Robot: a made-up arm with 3 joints.
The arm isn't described. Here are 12 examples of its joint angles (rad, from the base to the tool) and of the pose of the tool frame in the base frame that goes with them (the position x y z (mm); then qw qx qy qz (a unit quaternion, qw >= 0)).
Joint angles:
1: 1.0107 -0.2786 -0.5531
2: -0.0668 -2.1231 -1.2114
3: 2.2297 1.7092 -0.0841
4: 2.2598 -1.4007 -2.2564
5: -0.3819 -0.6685 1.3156
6: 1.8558 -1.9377 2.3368
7: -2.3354 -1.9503 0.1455
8: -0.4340 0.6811 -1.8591
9: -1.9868 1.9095 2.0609
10: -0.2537 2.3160 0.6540
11: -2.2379 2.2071 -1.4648
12: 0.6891 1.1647 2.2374
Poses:
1: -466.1 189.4 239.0 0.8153 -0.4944 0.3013 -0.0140
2: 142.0 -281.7 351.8 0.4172 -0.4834 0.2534 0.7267
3: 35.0 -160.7 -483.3 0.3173 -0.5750 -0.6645 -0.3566
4: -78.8 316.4 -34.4 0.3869 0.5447 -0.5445 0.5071
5: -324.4 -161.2 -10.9 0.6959 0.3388 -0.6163 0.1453
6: 26.0 81.5 164.8 0.7399 0.2772 -0.0540 0.6105
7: 129.7 161.0 -351.9 0.1642 0.5383 -0.7754 0.2863
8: -227.3 54.0 425.7 0.4930 0.3828 0.7806 -0.0325
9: 48.5 -125.7 279.0 0.7487 -0.1330 0.0813 -0.6443
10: 269.5 337.4 208.0 0.4141 -0.2438 -0.0181 -0.8768
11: 155.4 -446.8 65.0 0.3908 -0.5620 -0.7287 0.0189
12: -114.5 210.4 -89.1 0.1763 -0.5889 -0.7883 0.0276
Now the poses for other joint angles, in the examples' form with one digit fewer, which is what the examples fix.
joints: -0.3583 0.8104 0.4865
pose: -348 325 271 0.895 0.066 -0.150 -0.416
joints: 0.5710 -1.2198 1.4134
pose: -163 -225 195 0.703 0.181 -0.388 0.568
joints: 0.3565 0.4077 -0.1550
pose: -466 297 150 0.964 -0.158 0.039 -0.212
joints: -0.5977 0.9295 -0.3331
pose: -307 216 471 0.821 0.331 0.272 -0.379
